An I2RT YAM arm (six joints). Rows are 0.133 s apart.
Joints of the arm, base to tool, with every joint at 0 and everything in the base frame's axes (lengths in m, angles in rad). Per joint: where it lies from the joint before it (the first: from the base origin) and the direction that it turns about. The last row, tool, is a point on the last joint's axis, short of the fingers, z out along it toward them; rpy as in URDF.
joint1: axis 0 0 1 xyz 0.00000 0.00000 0.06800
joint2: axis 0 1 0 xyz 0.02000 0.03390 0.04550
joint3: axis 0 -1 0 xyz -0.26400 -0.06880 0.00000
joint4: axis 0 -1 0 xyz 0.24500 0.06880 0.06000
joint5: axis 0 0 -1 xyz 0.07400 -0.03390 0.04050
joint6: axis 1 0 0 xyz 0.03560 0.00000 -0.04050
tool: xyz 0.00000 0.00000 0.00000 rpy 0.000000 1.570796 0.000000
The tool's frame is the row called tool.
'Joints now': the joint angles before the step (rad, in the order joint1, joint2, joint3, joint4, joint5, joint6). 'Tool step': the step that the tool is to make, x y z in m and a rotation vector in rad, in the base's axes. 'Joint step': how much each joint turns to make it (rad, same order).
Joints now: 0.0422 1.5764 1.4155 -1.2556 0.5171 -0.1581
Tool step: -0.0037 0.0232 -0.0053 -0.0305 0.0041 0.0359
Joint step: 0.0854 -0.0004 -0.0222 -0.0116 0.0366 0.0522
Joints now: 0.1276 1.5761 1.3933 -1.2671 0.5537 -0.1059
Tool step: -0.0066 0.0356 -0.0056 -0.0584 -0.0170 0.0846
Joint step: 0.1341 -0.0001 -0.0264 0.0034 0.0656 0.0511
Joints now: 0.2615 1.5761 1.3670 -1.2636 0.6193 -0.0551
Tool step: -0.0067 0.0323 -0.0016 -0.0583 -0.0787 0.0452
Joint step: 0.1240 0.0045 -0.0094 0.0151 0.0877 0.0893
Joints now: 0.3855 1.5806 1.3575 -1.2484 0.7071 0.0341
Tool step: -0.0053 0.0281 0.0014 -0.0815 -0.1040 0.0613
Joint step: 0.1074 0.0077 0.0001 0.0358 0.1224 0.0449
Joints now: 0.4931 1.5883 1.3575 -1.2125 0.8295 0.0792
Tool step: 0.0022 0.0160 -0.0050 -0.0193 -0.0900 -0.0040
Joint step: 0.0490 0.0271 0.0000 0.0441 0.0679 0.0680
